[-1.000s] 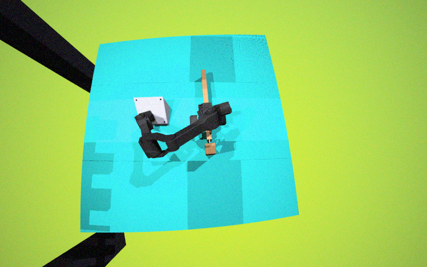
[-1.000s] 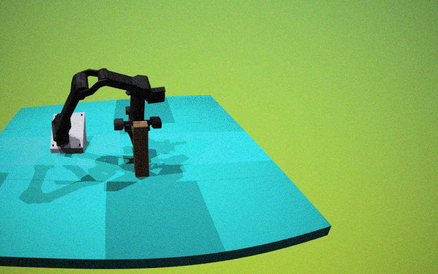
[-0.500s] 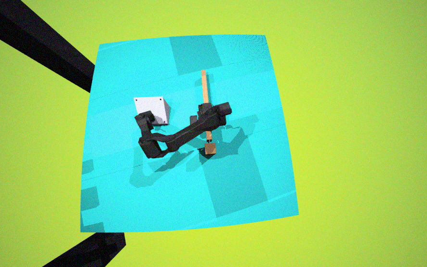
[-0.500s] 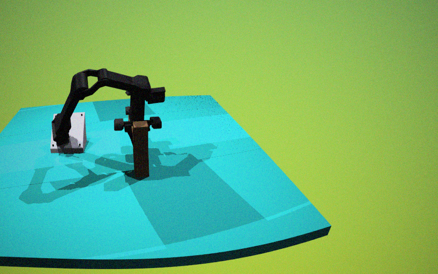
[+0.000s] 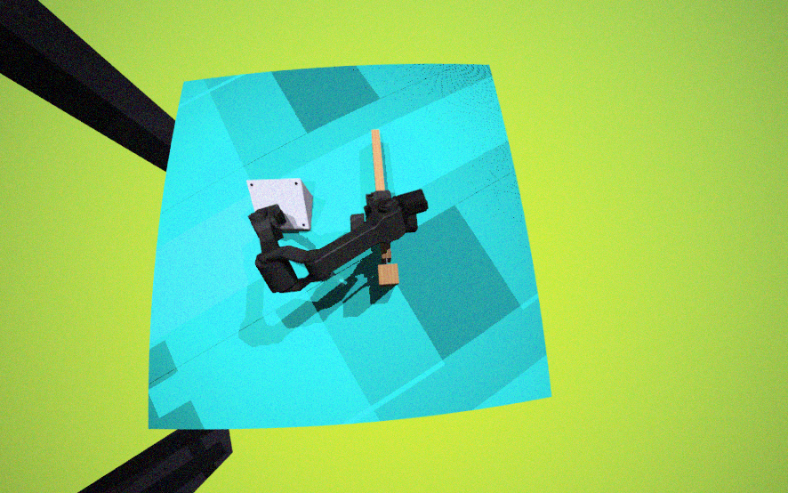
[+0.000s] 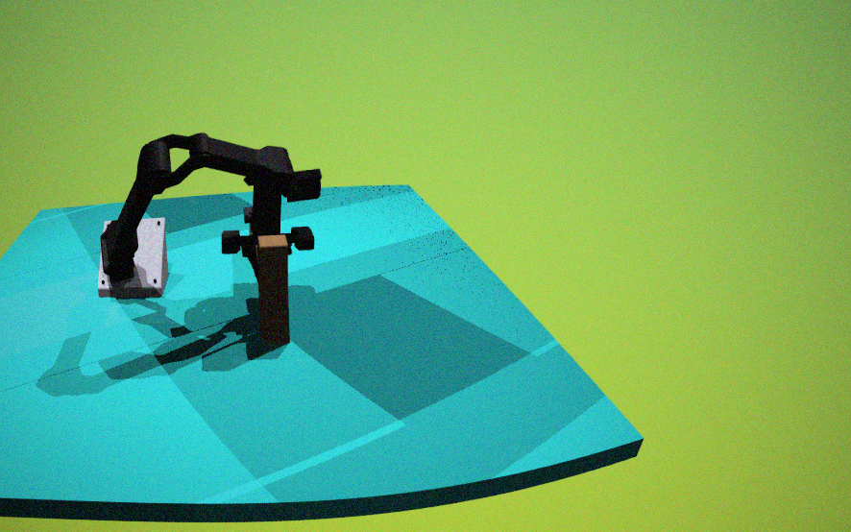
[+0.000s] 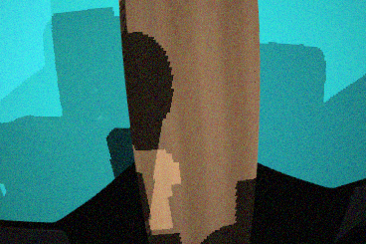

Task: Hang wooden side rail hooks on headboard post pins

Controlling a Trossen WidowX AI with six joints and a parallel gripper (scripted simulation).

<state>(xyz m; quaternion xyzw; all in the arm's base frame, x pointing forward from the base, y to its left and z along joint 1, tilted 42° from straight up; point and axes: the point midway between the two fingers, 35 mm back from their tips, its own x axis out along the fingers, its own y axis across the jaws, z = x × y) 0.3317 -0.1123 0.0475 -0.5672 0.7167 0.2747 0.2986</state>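
The headboard post is 20 mm behind my gripper tip, 150 mm to the right of it and 40 mm above it.
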